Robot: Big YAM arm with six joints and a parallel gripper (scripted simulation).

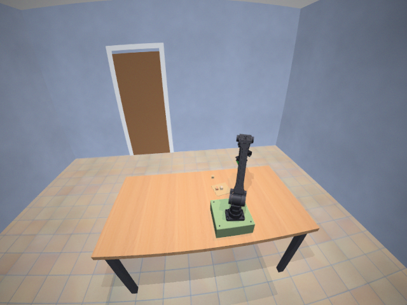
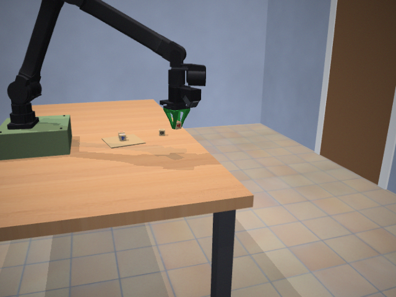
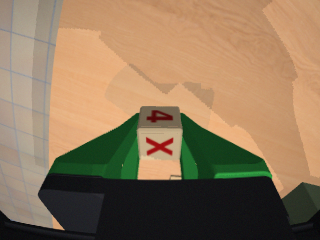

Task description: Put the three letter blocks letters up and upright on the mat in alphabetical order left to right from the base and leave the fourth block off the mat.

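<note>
Right now the tan mat is 200 mm behind my hand, 200 mm to the left of it and 100 mm below it.
</note>
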